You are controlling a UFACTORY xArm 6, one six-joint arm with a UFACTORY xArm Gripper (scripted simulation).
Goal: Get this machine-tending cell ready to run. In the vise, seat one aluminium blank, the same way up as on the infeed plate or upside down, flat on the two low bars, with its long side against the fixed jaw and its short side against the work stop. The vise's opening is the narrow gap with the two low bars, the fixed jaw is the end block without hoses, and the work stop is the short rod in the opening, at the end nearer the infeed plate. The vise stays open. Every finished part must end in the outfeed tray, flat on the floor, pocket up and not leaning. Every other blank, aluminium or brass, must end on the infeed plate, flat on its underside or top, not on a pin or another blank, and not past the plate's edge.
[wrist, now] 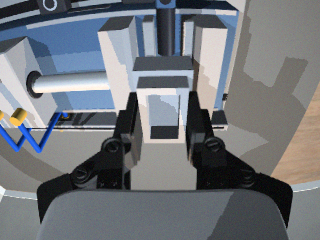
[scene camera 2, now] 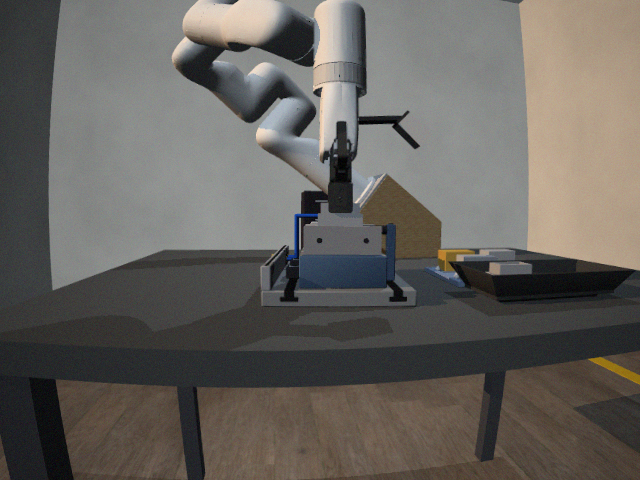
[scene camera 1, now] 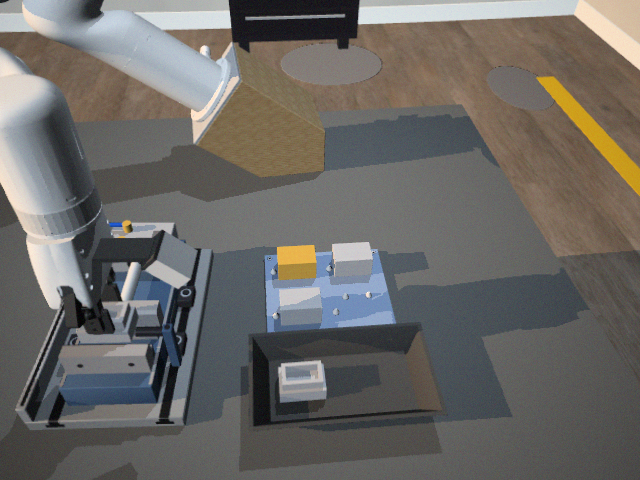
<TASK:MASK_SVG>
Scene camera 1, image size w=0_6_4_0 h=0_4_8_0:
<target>brass blank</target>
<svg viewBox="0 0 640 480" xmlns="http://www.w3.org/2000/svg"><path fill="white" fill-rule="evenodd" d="M315 246L277 247L279 280L316 278L317 261Z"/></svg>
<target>aluminium blank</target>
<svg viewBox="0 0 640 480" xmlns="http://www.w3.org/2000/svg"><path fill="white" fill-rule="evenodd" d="M369 242L332 244L334 277L371 275L373 256Z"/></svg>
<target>aluminium blank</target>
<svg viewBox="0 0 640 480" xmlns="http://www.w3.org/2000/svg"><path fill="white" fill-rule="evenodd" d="M320 287L279 290L281 326L322 323Z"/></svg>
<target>finished part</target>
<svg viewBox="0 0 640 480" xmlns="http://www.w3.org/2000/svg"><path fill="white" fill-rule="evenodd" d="M324 364L321 364L321 361L281 363L281 367L278 367L280 403L326 399L327 389Z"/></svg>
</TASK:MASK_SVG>
